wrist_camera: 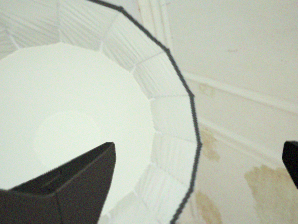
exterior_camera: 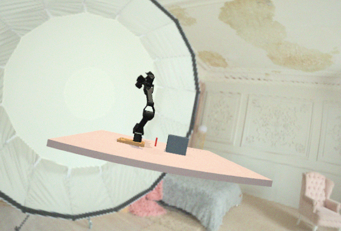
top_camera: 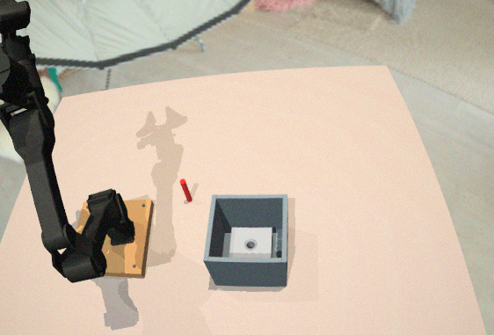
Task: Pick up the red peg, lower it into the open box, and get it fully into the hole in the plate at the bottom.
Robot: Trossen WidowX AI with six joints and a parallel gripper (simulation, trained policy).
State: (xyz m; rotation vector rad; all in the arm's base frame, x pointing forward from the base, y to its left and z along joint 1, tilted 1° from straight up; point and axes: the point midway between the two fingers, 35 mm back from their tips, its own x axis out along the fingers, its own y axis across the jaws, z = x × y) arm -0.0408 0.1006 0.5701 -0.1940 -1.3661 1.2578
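The red peg is 570 mm below my gripper tip, 250 mm ahead of it and 50 mm to the right of it. The rest, counted from my gripper tip: plate (570 mm below, 380 mm ahead, 250 mm to the right).
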